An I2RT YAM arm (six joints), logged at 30 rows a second.
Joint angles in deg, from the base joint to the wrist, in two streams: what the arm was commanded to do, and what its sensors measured. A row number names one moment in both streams.
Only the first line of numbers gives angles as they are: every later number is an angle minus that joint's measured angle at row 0.
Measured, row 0:
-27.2 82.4 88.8 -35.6 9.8 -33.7
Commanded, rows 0 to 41:
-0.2 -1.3 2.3 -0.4 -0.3 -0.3
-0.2 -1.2 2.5 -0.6 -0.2 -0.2
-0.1 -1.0 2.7 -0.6 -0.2 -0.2
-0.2 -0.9 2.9 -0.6 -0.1 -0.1
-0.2 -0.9 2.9 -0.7 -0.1 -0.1
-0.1 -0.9 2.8 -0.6 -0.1 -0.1
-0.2 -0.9 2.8 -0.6 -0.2 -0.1
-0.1 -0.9 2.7 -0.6 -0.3 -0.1
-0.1 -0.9 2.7 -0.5 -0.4 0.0
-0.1 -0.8 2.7 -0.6 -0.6 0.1
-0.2 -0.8 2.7 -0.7 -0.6 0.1
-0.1 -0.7 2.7 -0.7 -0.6 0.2
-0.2 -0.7 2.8 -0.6 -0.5 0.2
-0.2 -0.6 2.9 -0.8 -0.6 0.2
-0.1 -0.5 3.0 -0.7 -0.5 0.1
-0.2 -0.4 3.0 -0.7 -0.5 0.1
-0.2 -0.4 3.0 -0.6 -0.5 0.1
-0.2 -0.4 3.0 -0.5 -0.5 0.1
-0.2 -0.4 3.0 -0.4 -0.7 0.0
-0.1 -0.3 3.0 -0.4 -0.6 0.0
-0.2 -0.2 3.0 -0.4 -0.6 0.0
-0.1 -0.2 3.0 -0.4 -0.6 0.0
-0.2 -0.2 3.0 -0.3 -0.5 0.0
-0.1 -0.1 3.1 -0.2 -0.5 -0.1
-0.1 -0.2 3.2 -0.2 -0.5 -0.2
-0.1 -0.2 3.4 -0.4 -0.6 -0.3
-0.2 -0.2 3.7 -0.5 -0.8 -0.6
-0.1 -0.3 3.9 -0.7 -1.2 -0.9
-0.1 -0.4 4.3 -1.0 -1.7 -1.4
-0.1 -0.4 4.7 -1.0 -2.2 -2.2
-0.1 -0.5 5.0 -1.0 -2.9 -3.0
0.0 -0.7 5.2 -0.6 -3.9 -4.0
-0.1 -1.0 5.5 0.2 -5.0 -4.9
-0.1 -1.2 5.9 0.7 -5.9 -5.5
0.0 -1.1 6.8 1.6 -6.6 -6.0
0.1 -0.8 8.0 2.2 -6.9 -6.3
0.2 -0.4 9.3 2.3 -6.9 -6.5
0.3 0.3 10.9 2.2 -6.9 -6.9
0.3 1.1 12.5 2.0 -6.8 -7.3
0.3 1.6 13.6 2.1 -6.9 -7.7
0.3 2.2 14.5 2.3 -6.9 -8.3
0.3 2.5 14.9 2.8 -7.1 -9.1
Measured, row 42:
0.0 1.9 12.4 0.5 -5.6 -6.3
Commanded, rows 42 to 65:
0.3 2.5 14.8 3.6 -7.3 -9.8
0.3 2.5 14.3 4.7 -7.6 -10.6
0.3 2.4 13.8 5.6 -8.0 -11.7
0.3 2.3 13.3 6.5 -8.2 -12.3
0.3 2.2 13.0 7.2 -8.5 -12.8
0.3 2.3 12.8 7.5 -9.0 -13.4
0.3 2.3 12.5 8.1 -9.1 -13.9
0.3 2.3 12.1 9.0 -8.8 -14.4
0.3 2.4 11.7 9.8 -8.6 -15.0
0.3 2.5 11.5 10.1 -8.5 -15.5
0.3 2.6 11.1 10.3 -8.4 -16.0
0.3 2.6 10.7 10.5 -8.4 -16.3
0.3 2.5 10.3 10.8 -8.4 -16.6
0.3 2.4 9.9 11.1 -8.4 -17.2
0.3 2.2 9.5 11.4 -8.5 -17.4
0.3 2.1 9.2 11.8 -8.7 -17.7
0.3 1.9 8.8 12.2 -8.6 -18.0
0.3 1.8 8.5 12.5 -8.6 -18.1
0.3 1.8 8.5 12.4 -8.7 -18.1
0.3 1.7 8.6 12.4 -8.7 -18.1
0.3 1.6 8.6 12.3 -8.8 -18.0
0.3 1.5 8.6 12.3 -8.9 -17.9
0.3 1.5 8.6 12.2 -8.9 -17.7
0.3 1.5 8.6 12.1 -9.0 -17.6
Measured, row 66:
0.0 3.0 8.8 10.0 -7.9 -16.9
